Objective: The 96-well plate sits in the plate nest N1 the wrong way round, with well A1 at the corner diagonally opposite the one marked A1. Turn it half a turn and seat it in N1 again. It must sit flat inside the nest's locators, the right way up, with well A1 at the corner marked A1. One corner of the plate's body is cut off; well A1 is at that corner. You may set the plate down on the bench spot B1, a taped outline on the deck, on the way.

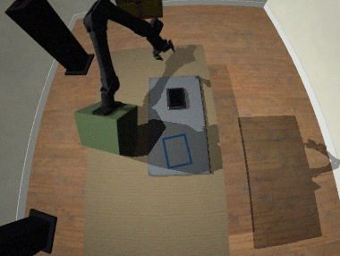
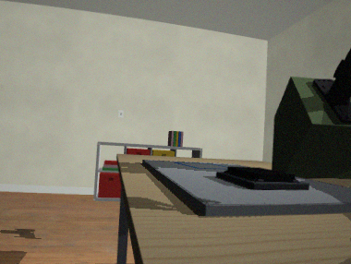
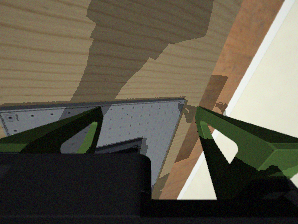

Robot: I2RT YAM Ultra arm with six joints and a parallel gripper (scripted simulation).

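Right now the black 96-well plate is 25 cm to the right of my hand, 13 cm below it and 8 cm ahead of it. Also, from my hand: plate nest N1: 25 cm to the right, 14 cm below, 8 cm ahead.
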